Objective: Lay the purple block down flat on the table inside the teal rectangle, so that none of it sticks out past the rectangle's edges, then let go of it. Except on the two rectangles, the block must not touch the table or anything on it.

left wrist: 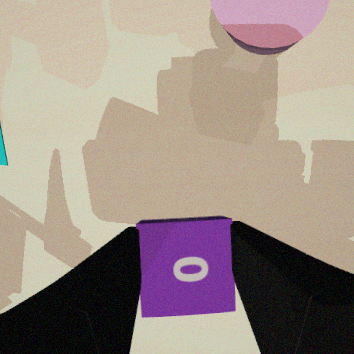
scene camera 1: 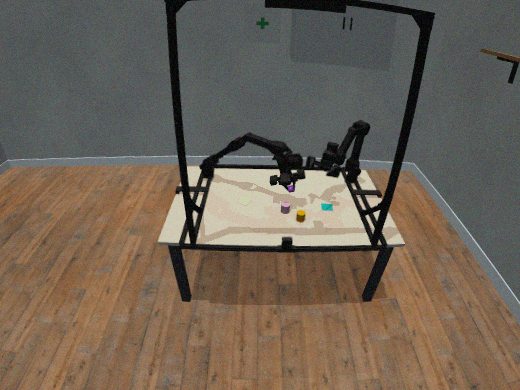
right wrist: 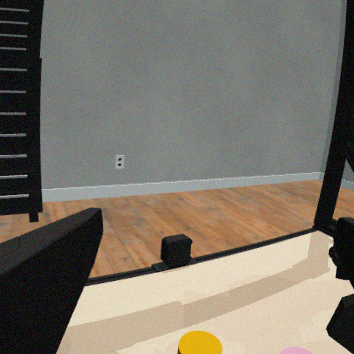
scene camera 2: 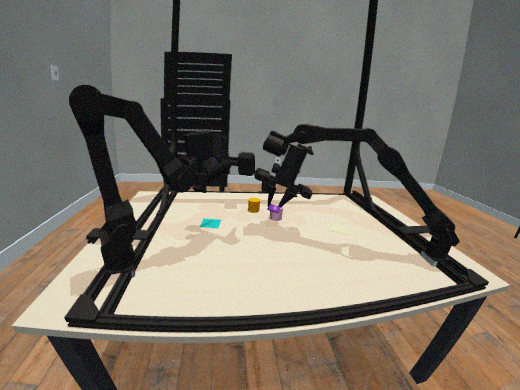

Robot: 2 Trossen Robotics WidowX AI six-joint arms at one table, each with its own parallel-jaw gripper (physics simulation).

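Places are measured from the left arm's base along level axes (x ahead, y left, z up), in metres.
Pixels of known places: left gripper, fingertip midpoint: (left wrist: 183, 235) (scene camera 1: 291, 190) (scene camera 2: 273, 207); right gripper, fingertip midpoint: (scene camera 1: 317, 171) (right wrist: 222, 225) (scene camera 2: 237, 155); left arm's base at its link origin: (scene camera 1: 207, 175) (scene camera 2: 435, 255); right arm's base at its link origin: (scene camera 1: 351, 180) (scene camera 2: 120, 264).
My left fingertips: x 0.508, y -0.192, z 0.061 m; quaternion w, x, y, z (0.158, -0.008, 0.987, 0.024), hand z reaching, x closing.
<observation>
For each thing: its top centre in the pictures, then the offset to it from my left fingertips. "pt": a spot on its surface instead. Level surfaces: height alone.
- purple block at its top centre: (left wrist: 169, 301) (scene camera 2: 274, 202) (scene camera 1: 291, 185) 0.001 m back, 0.011 m left, 0.022 m up
- pink cylinder at its top centre: (scene camera 2: 276, 206) (scene camera 1: 285, 204) 0.026 m back, 0.087 m right, 0.034 m down
- teal rectangle at a spot on its surface: (left wrist: 3, 147) pt 0.175 m ahead, 0.005 m right, 0.079 m down
- yellow cylinder at its top centre: (right wrist: 200, 345) (scene camera 2: 254, 199) (scene camera 1: 301, 212) 0.055 m ahead, 0.149 m right, 0.035 m down
- pale green rectangle at a spot on its surface: (scene camera 2: 339, 229) (scene camera 1: 245, 199) pt 0.249 m back, 0.008 m right, 0.079 m down
- table at its surface level: 0.080 m down
The purple block (scene camera 1: 290, 188) (scene camera 2: 274, 208) (left wrist: 187, 267), marked with a white 0, is held between the fingers of my left gripper (scene camera 1: 290, 186) (scene camera 2: 276, 204), which is shut on it. It hangs a little above the table, just behind a pink cylinder (scene camera 1: 285, 207) (scene camera 2: 275, 215) (left wrist: 267, 17). The teal rectangle (scene camera 1: 326, 206) (scene camera 2: 210, 223) (left wrist: 3, 147) lies flat on the table, to the right of the block in scene camera 1. My right gripper (scene camera 1: 310, 162) (scene camera 2: 250, 164) is open and empty, pulled back high near its base.
A yellow cylinder (scene camera 1: 301, 215) (scene camera 2: 254, 204) (right wrist: 199, 342) stands between the pink cylinder and the teal rectangle. A pale green rectangle (scene camera 1: 244, 200) (scene camera 2: 339, 229) lies on the other side of the table (scene camera 1: 239, 232) (scene camera 2: 258, 278). A black frame rims the table.
</observation>
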